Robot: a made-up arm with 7 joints.
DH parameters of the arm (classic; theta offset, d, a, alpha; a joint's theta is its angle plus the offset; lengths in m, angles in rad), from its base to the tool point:
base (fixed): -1.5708 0.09 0 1.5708
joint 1: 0 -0.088 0.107 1.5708
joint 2: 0 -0.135 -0.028 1.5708
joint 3: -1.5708 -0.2 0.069 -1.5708
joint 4: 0 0.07 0.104 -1.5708
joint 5: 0.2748 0 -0.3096 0
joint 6: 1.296 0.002 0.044 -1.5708
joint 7: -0.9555 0 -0.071 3.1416
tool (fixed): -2.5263 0.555 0 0
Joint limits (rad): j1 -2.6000..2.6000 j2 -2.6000..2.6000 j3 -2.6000..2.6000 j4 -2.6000..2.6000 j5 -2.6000..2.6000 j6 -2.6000..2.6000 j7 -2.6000..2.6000
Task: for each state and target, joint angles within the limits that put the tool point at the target. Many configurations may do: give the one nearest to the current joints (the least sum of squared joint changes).
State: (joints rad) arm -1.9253 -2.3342 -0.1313 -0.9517 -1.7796 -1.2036 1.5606
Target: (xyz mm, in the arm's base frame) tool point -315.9 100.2 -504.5
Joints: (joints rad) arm -1.7621 -1.7669 -0.0636 -0.7667 -2.2718 -1.3260 1.5000
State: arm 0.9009 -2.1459 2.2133 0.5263 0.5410 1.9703 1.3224
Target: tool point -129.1 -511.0 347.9
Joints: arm 0.5792 -2.5921 1.7361 0.3303 1.0196 1.9932 1.3442
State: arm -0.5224 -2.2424 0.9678 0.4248 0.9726 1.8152 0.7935
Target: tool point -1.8 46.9 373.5
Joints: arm -0.5086 -1.7880 1.0920 1.4799 0.5876 1.8337 0.6483
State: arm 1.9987 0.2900 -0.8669 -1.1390 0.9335 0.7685 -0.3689
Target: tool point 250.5 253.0 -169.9
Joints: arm 2.1170 0.3499 -0.7225 -0.7071 0.6700 -0.0495 -0.2529
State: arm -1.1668 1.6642 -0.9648 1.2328 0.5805 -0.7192 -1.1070
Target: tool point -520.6 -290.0 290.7
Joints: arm -1.2581 1.3343 -0.0809 1.3965 -0.0125 -1.0155 -1.1141
